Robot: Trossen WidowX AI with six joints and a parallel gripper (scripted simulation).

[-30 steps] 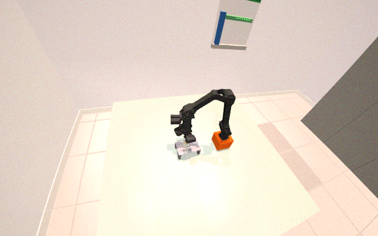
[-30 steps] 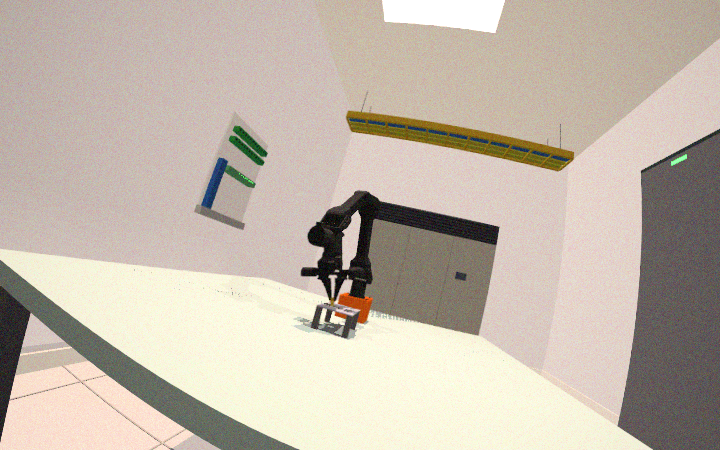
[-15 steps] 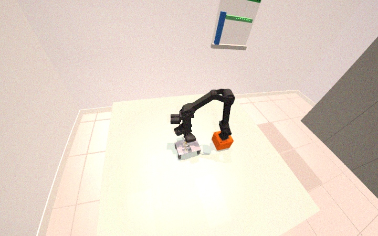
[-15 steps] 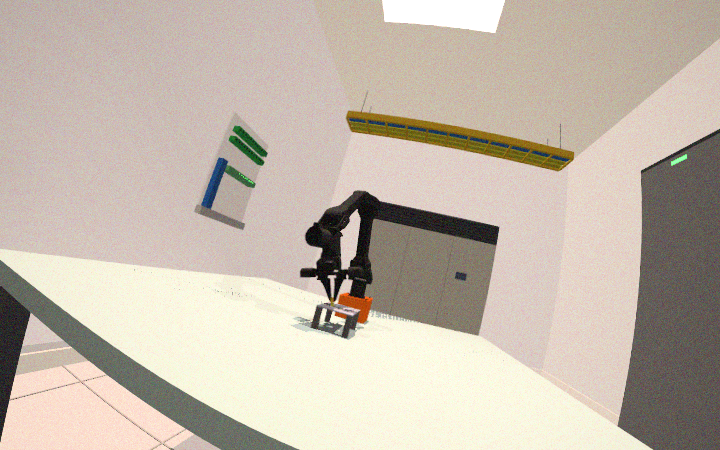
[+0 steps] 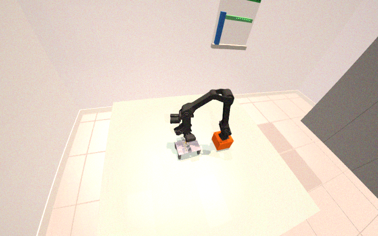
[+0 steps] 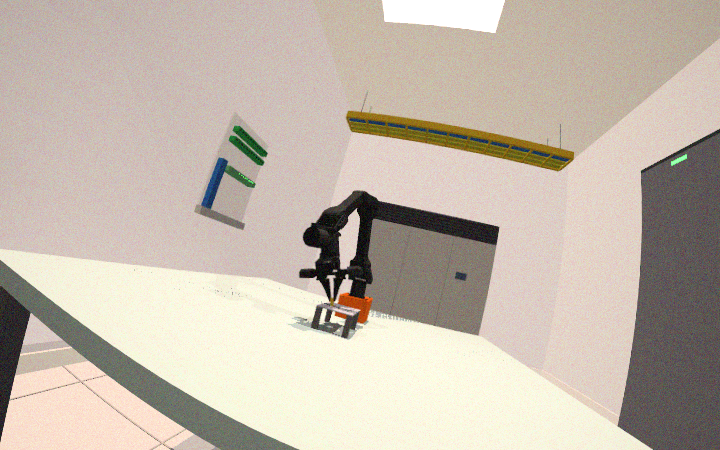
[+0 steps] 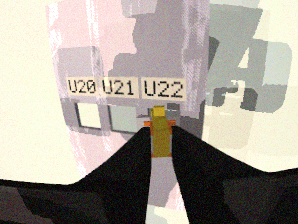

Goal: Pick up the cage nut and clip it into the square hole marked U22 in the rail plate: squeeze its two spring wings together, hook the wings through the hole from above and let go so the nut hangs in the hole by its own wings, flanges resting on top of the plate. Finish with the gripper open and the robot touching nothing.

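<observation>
My gripper tip is 10 mm above the cage nut.
</observation>
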